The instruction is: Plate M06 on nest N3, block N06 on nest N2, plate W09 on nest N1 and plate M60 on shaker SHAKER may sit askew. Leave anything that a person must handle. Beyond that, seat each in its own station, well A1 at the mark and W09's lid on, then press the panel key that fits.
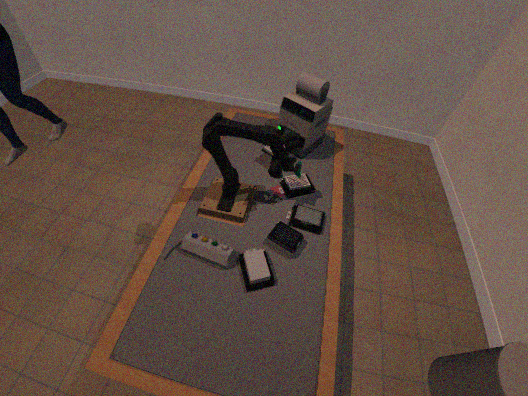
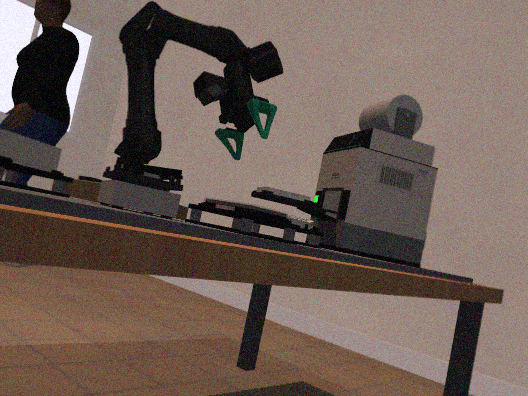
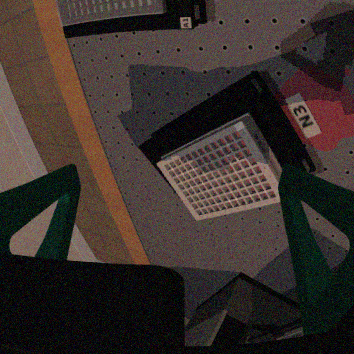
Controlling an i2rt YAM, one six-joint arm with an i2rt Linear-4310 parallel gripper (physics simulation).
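Observation:
My gripper (image 2: 251, 148) (image 3: 179, 175) is open and empty, above nest N3. A white many-welled plate (image 3: 220, 175) (image 1: 297, 180) lies on black nest N3 (image 3: 210, 107); its edges look out of line with the nest, and whether it is tilted is unclear. A flat red patch (image 3: 327, 122) (image 1: 276, 190) touches the N3 label (image 3: 303, 116). A grey plate (image 3: 115, 11) (image 1: 309, 215) is on nest N1, whose corner carries an A1 mark (image 3: 185, 22). A dark block (image 1: 286, 236) and a white-topped item (image 1: 257, 265) stand nearer; their labels are unreadable. The key panel (image 1: 207, 249) has blue, yellow, green and white keys.
A tall grey machine (image 1: 305, 115) (image 2: 377, 195) with a roll on top stands at the far end. A plate (image 2: 284, 194) on a tray sticks out of its front. A person (image 2: 47, 75) (image 1: 12, 85) is near the table. A grey cylinder (image 1: 467, 372) is at the lower right.

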